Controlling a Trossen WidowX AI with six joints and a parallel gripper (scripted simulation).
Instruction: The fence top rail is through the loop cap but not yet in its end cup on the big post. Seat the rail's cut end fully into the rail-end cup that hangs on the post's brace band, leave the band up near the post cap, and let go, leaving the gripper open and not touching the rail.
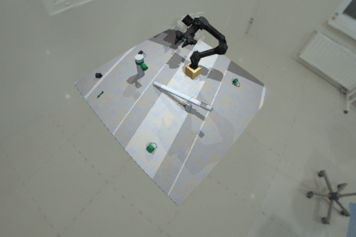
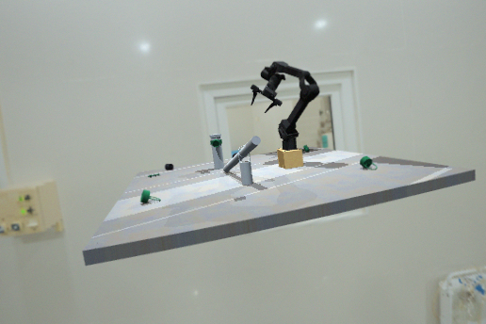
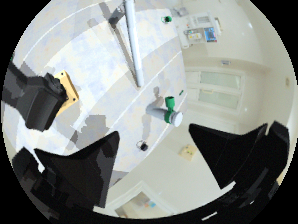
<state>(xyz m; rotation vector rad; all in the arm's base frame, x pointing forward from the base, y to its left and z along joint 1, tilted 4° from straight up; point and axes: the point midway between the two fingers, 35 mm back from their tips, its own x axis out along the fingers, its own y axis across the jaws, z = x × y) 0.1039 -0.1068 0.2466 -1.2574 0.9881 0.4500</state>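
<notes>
Right now the green rail-end cup is 22 cm ahead of my gripper tip, 15 cm to the right of it and 16 cm below it. The rest, counted from my gripper tip: short grey post 19 cm ahead, 31 cm to the left, 22 cm below; then small black part 49 cm ahead, 46 cm to the right, 30 cm below; then green bolt 59 cm ahead, 29 cm to the right, 31 cm below.
</notes>
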